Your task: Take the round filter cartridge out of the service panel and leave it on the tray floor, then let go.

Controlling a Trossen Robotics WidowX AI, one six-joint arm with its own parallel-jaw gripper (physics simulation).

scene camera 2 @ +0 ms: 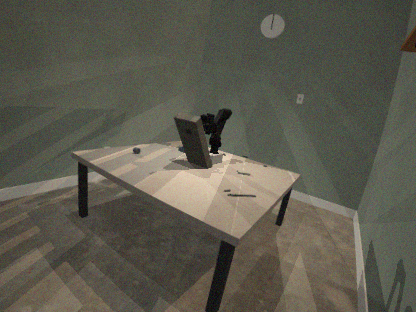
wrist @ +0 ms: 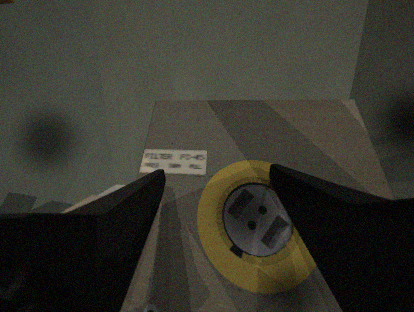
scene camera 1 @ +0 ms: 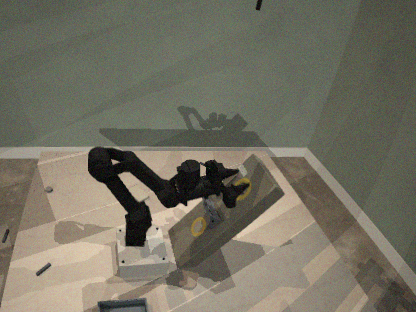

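The round filter cartridge [wrist: 256,220] is a grey disc with two dark slots and two dark holes, seated inside a yellow ring [wrist: 210,220] on the service panel [scene camera 1: 267,192] [scene camera 2: 194,142] [wrist: 182,122]. The panel leans on the table. My gripper [scene camera 1: 243,178] [wrist: 216,172] is open and empty, in front of the panel's upper part. In the wrist view the cartridge lies below and right of the midpoint between the fingertips, and the right finger overlaps the ring's edge. The tray [scene camera 1: 122,302] shows partly at the bottom of scene camera 1.
A white label [wrist: 174,162] is on the panel, left of the ring. A second yellow ring [scene camera 1: 193,230] and a grey fitting [scene camera 1: 214,212] are lower on the panel. Dark rods [scene camera 1: 44,269] [scene camera 2: 241,195] and a small ball [scene camera 2: 136,150] lie on the table [scene camera 2: 165,185].
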